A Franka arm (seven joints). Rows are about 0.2 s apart.
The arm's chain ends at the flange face. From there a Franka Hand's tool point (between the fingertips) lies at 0.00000 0.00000 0.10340 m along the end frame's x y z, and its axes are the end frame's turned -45 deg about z.
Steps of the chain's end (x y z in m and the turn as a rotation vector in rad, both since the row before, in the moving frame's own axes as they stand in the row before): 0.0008, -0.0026, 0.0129, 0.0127, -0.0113, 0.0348; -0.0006, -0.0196, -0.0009, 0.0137, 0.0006, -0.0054; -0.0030, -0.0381, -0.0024, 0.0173, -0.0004, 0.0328; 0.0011, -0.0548, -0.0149, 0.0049, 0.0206, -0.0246; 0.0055, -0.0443, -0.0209, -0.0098, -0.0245, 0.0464
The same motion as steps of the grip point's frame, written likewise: 0.0025, -0.0030, 0.0129, 0.0170, 0.0010, 0.0348; 0.0145, -0.0152, -0.0009, 0.0093, 0.0101, -0.0054; 0.0261, -0.0303, -0.0024, 0.0125, 0.0120, 0.0328; 0.0414, -0.0368, -0.0149, -0.0111, 0.0180, -0.0246; 0.0327, -0.0286, -0.0209, 0.0104, -0.0243, 0.0464
